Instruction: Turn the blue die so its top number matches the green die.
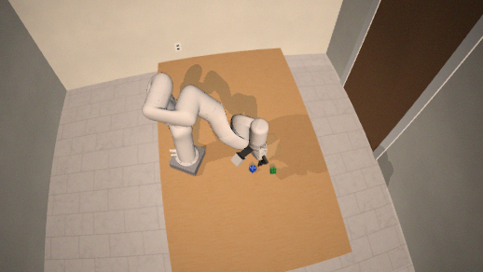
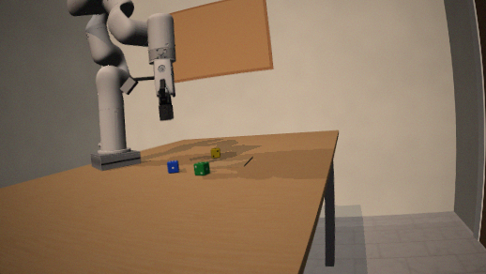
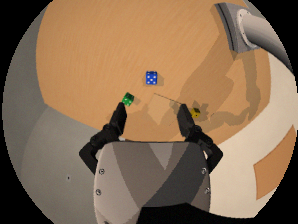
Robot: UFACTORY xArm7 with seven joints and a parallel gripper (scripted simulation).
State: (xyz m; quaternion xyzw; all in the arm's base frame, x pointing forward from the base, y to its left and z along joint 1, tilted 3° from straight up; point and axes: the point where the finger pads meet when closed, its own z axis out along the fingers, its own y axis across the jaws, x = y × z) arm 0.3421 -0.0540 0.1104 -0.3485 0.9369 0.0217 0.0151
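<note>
The blue die lies 14 cm below my hand. From my hand the other things lie so: green die: 11 cm ahead, 1 cm to the right, 14 cm below; yellow die: 2 cm behind, 23 cm to the left, 14 cm below.
</note>
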